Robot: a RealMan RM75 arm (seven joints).
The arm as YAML. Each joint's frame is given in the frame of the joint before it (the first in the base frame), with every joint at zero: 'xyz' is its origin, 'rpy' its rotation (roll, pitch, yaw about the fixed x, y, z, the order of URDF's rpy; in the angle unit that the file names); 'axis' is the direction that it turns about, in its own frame. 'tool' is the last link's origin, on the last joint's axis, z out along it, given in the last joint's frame.
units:
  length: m
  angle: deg
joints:
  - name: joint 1
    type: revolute
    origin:
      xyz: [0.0, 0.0, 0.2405]
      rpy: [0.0, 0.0, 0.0]
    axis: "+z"
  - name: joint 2
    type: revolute
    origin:
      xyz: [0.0, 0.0, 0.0]
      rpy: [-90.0, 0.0, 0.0]
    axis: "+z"
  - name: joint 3
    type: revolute
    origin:
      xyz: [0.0, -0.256, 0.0]
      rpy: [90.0, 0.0, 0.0]
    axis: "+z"
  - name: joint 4
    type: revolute
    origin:
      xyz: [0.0, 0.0, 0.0]
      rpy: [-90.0, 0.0, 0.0]
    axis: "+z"
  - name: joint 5
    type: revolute
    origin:
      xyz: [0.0, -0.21, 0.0]
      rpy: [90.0, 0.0, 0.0]
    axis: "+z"
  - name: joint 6
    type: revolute
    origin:
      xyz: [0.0, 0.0, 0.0]
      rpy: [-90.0, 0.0, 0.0]
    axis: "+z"
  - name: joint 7
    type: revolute
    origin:
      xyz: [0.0, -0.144, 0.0]
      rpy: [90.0, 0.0, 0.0]
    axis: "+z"
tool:
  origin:
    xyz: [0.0, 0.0, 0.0]
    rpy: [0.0, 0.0, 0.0]
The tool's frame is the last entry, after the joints.
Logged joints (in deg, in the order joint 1, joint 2, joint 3, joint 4, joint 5, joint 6, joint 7), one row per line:
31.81 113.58 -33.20 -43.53 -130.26 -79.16 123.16
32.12 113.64 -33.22 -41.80 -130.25 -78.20 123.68
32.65 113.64 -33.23 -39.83 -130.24 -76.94 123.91
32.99 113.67 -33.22 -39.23 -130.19 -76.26 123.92
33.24 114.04 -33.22 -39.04 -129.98 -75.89 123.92
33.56 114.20 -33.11 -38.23 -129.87 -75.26 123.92
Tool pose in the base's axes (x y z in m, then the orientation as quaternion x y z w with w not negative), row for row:
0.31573 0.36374 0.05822 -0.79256 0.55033 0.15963 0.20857
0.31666 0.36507 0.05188 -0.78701 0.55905 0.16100 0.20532
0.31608 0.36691 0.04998 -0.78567 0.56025 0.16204 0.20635
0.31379 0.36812 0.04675 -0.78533 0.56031 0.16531 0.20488
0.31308 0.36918 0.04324 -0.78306 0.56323 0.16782 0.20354
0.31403 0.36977 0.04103 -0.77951 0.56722 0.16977 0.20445
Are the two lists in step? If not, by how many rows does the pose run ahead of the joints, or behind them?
The pose runs 1 row ahead of the joints: the pose in row i belongs to the joints in row i + 1.
